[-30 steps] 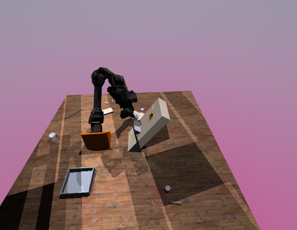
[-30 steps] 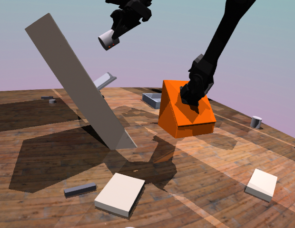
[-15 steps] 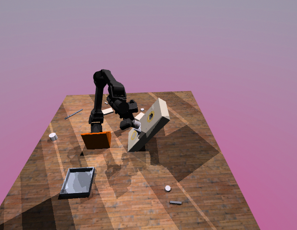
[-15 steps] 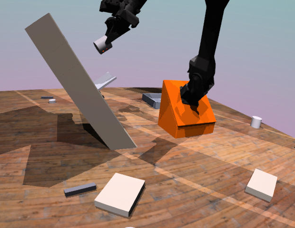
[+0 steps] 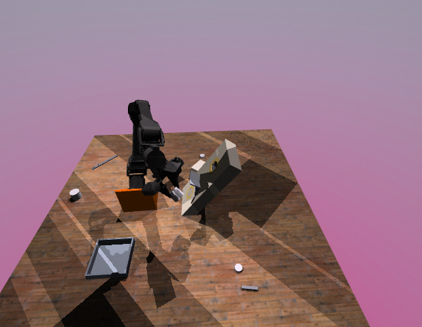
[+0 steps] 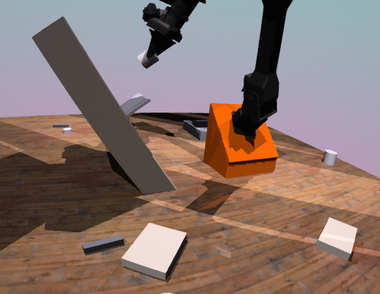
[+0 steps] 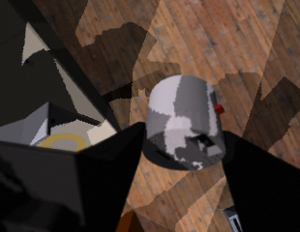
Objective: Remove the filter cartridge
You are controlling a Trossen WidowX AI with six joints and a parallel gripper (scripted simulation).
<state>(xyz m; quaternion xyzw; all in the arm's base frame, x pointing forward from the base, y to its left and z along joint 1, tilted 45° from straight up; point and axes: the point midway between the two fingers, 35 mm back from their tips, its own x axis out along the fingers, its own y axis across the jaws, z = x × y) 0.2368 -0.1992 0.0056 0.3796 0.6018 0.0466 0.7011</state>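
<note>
The grey tray lies 260 mm behind my gripper tip, 150 mm to the right of it and 250 mm below it. Round my gripper tip: beige service panel 110 mm ahead, 190 mm to the left, 110 mm below; then grey bracket 50 mm ahead, 180 mm to the left, 120 mm below; then round filter cartridge right at my gripper tip.
</note>
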